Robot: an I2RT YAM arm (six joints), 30 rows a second.
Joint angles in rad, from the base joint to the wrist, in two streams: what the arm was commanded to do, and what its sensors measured. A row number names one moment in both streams.
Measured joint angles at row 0:
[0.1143 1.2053 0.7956 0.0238 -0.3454 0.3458]
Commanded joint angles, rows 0 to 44:
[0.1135 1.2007 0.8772 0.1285 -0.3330 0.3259]
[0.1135 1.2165 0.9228 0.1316 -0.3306 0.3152]
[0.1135 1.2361 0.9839 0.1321 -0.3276 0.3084]
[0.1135 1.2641 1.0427 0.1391 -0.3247 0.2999]
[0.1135 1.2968 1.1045 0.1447 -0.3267 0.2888]
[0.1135 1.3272 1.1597 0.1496 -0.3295 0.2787]
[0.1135 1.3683 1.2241 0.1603 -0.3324 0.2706]
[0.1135 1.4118 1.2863 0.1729 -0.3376 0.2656]
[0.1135 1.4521 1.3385 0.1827 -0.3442 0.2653]
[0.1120 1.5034 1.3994 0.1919 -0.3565 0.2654]
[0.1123 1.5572 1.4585 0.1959 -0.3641 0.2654]
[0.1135 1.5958 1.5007 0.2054 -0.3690 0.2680]
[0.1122 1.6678 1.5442 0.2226 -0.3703 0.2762]
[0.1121 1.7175 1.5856 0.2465 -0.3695 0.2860]
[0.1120 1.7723 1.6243 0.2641 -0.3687 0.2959]
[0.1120 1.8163 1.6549 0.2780 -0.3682 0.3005]
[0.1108 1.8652 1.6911 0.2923 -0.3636 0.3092]
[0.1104 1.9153 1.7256 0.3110 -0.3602 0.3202]
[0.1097 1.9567 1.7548 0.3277 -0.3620 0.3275]
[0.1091 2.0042 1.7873 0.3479 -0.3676 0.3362]
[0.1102 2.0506 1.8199 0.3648 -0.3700 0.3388]
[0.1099 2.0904 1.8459 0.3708 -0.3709 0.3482]
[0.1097 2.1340 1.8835 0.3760 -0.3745 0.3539]
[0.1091 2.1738 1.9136 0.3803 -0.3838 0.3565]
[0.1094 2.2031 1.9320 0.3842 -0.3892 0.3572]
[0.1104 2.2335 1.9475 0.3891 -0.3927 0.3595]
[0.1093 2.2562 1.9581 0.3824 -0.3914 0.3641]
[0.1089 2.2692 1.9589 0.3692 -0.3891 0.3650]
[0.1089 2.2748 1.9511 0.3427 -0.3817 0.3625]
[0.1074 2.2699 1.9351 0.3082 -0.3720 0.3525]
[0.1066 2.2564 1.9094 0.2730 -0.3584 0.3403]
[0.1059 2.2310 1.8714 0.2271 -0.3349 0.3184]
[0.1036 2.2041 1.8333 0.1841 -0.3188 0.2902]
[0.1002 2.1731 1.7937 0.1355 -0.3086 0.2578]
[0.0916 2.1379 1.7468 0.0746 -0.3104 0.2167]
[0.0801 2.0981 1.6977 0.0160 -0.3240 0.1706]
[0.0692 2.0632 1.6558 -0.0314 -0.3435 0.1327]
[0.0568 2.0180 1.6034 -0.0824 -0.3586 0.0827]
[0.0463 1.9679 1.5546 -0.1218 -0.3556 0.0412]
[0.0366 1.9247 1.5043 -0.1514 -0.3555 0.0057]
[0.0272 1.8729 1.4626 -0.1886 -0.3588 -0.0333]
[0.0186 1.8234 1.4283 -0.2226 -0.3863 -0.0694]
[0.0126 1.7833 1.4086 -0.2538 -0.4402 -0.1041]
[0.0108 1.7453 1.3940 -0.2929 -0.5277 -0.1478]
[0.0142 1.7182 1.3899 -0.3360 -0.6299 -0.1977]
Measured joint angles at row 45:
[0.0135 1.7798 1.4113 -0.2081 -0.4179 -0.0177]
